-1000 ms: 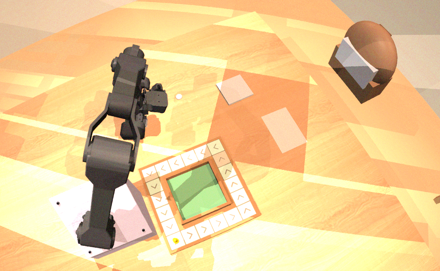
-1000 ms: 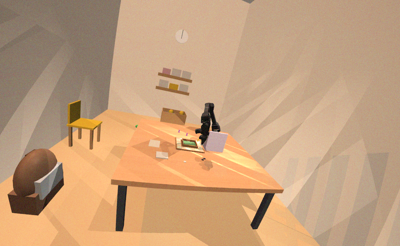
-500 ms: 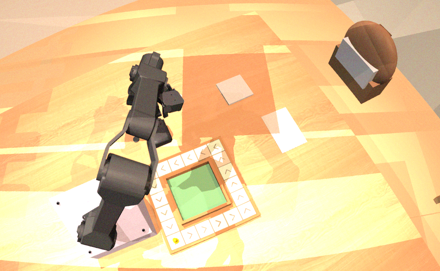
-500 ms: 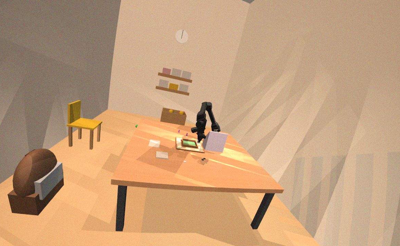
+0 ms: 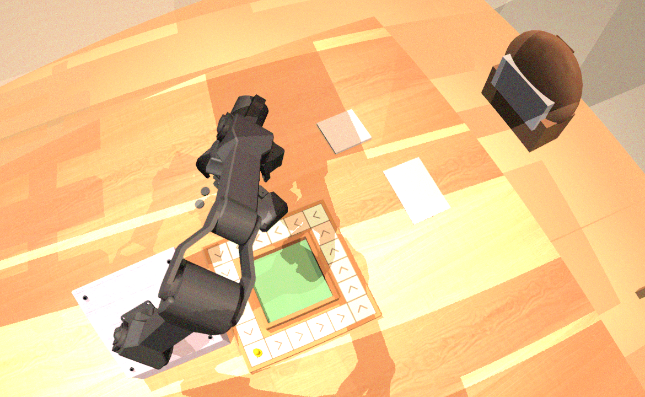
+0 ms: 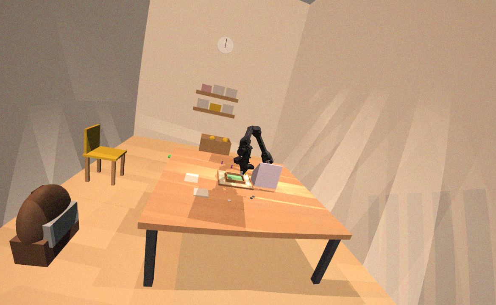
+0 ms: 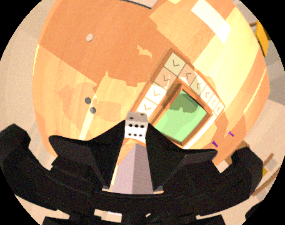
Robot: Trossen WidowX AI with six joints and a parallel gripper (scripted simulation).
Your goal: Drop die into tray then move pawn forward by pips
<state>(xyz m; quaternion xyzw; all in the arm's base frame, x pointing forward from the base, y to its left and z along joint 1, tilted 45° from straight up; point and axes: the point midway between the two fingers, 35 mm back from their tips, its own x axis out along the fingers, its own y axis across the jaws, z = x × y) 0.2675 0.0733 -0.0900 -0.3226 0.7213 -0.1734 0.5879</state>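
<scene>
Right now the yellow pawn is 12 cm behind my gripper tip, 24 cm to the right of it and 10 cm below it. Also, from my gripper tip: white disc 12 cm ahead, 20 cm to the left, 12 cm below; white die right at my gripper tip; dice tray 14 cm to the right, 12 cm below.
</scene>
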